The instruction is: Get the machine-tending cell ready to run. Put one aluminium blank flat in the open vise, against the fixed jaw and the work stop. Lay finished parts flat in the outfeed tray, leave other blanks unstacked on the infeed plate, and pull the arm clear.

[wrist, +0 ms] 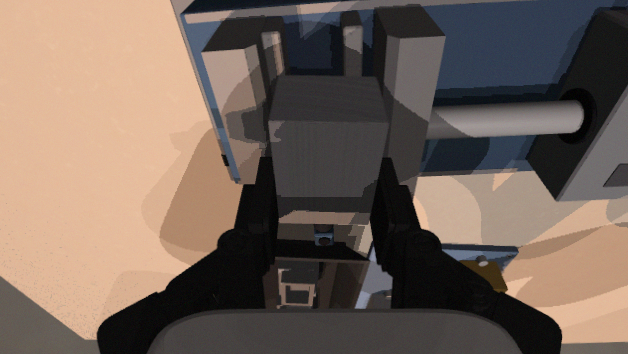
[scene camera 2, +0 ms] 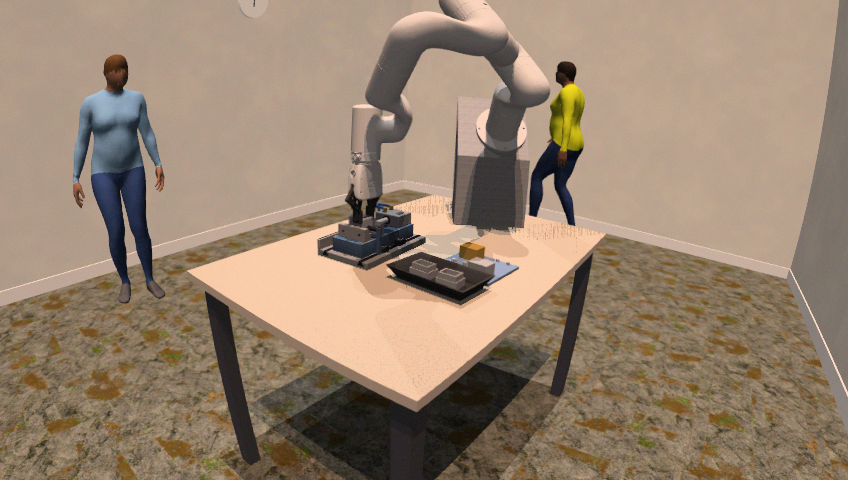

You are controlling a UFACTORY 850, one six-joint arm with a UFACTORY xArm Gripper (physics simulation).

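My gripper (scene camera 2: 364, 218) (wrist: 324, 179) points down at the vise (scene camera 2: 355, 245) (wrist: 505, 55). Its fingers are shut on a grey aluminium blank (wrist: 327, 155), one on each side. The blank sits between the left jaw (wrist: 230, 75) and the right, screw-side jaw (wrist: 415, 70); whether it touches the jaw faces or rests on the bottom is unclear. A small blue-tipped stop (wrist: 324, 236) shows at its near end. Two finished parts (scene camera 2: 423, 268) (scene camera 2: 450, 277) lie in the black outfeed tray (scene camera 2: 437, 289). A grey blank (scene camera 2: 480, 265) stands on the blue infeed plate (scene camera 2: 507, 269).
A brass-coloured block (scene camera 2: 471, 250) (wrist: 489, 275) is also on the infeed plate, near the grey blank. The tray and plate stand side by side, right of the vise in the scene view. A person in blue (scene camera 2: 117, 130) and one in yellow (scene camera 2: 568, 118) stand beyond the table (scene camera 2: 333, 309).
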